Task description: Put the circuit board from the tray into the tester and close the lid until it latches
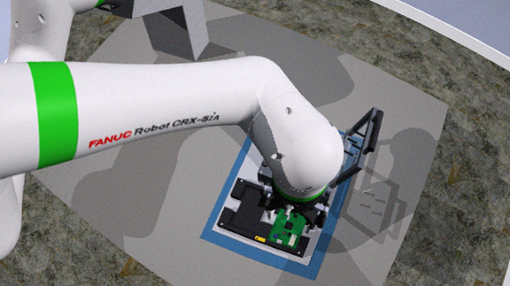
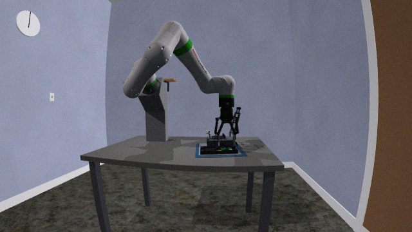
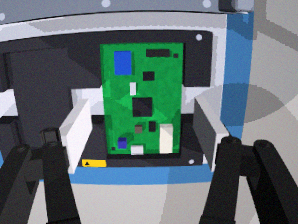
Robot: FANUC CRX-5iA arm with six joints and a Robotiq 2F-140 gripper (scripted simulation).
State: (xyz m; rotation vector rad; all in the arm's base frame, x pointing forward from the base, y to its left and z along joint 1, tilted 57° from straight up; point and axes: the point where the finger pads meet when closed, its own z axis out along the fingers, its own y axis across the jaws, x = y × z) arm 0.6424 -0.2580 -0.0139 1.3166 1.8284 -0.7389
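Now: the green circuit board 5 cm below my hand. The rest, counted from my hand: black latch hook 20 cm to the left, 14 cm behind, 2 cm above; lid 18 cm to the left, 11 cm above, 5 cm ahead.
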